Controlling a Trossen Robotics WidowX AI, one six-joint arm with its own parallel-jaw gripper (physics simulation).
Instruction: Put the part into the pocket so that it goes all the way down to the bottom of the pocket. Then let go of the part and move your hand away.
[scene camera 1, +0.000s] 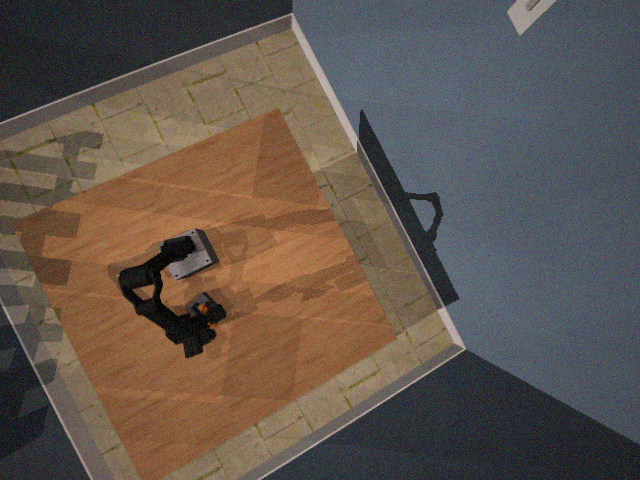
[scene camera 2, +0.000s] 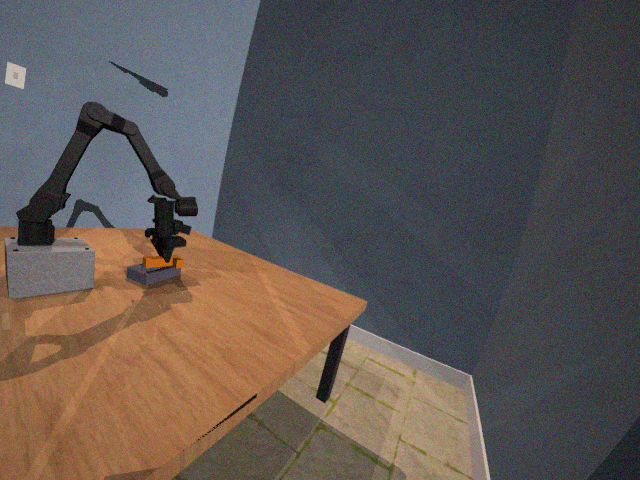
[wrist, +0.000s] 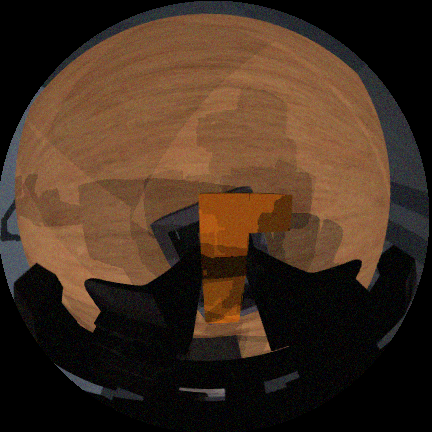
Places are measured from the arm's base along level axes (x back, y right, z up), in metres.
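Pixels of known places: gripper, between the fingertips: (scene camera 1: 209, 318) (scene camera 2: 165, 261) (wrist: 221, 249); arm's base, origin of its link: (scene camera 1: 185, 246) (scene camera 2: 35, 242) (wrist: 190, 393).
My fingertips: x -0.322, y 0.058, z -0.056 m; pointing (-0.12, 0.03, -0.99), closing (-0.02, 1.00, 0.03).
Observation:
For each thing: its middle in the pictures, then the offset to it from my fingertips. Level surfaces: height alone.
- orange L-shaped part, middle of its body: (wrist: 240, 264) (scene camera 2: 163, 262) (scene camera 1: 204, 317) dx +0.013, dy +0.015, dz +0.002 m
- grey block with the pocket, middle of its body: (wrist: 223, 265) (scene camera 2: 155, 271) (scene camera 1: 207, 310) dx +0.033, dy +0.006, dz -0.031 m
- wooden table, height of its surface: dz -0.049 m
The orange L-shaped part (scene camera 1: 202, 307) (scene camera 2: 155, 261) (wrist: 225, 225) is between the fingers of my gripper (scene camera 2: 166, 259) (wrist: 221, 249), which is shut on it. The grey block with the pocket (scene camera 1: 195, 301) (scene camera 2: 147, 275) (wrist: 172, 220) lies on the table under the part. In the scene camera 2 view the part is over the block's top, with its orange side showing above the block's rim. In the wrist view the part is turned relative to the block, and its short arm reaches past the block's edge on the right. The part and fingers hide most of the pocket.
The arm's base stands on a light grey box (scene camera 1: 192, 264) (scene camera 2: 51, 271) beside the pocket block. The wooden table (scene camera 1: 289, 361) (scene camera 2: 232, 330) (wrist: 165, 90) carries the box and the block. A table edge and leg (scene camera 2: 333, 364) show in the scene camera 2 view.

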